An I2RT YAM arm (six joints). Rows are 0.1 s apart.
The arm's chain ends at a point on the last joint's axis. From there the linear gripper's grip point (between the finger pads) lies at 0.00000 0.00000 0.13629 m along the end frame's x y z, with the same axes.
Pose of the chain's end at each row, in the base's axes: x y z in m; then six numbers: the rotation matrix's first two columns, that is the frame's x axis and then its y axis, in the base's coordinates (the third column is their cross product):
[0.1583 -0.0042 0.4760 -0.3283 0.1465 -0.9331 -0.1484 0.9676 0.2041]
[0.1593 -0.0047 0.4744 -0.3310 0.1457 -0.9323 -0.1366 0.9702 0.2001]
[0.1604 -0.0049 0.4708 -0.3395 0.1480 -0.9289 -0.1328 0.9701 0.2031]
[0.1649 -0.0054 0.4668 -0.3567 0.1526 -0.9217 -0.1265 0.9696 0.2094]
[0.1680 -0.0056 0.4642 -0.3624 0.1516 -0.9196 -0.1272 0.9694 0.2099]
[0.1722 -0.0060 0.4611 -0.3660 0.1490 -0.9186 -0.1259 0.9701 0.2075]
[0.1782 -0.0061 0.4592 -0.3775 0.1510 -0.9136 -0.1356 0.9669 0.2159]
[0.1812 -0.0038 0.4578 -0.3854 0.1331 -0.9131 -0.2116 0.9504 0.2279]
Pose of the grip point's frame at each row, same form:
[0.2854 0.0238 0.4357 -0.3283 0.1465 -0.9331 -0.1484 0.9676 0.2041]
[0.2866 0.0217 0.4333 -0.3310 0.1457 -0.9323 -0.1366 0.9702 0.2001]
[0.2873 0.0213 0.4286 -0.3395 0.1480 -0.9289 -0.1328 0.9701 0.2031]
[0.2911 0.0207 0.4223 -0.3567 0.1526 -0.9217 -0.1265 0.9696 0.2094]
[0.2938 0.0207 0.4189 -0.3624 0.1516 -0.9196 -0.1272 0.9694 0.2099]
[0.2979 0.0201 0.4153 -0.3660 0.1490 -0.9186 -0.1259 0.9701 0.2075]
[0.3030 0.0219 0.4122 -0.3775 0.1510 -0.9136 -0.1356 0.9669 0.2159]
[0.3036 0.0345 0.4117 -0.3854 0.1331 -0.9131 -0.2116 0.9504 0.2279]

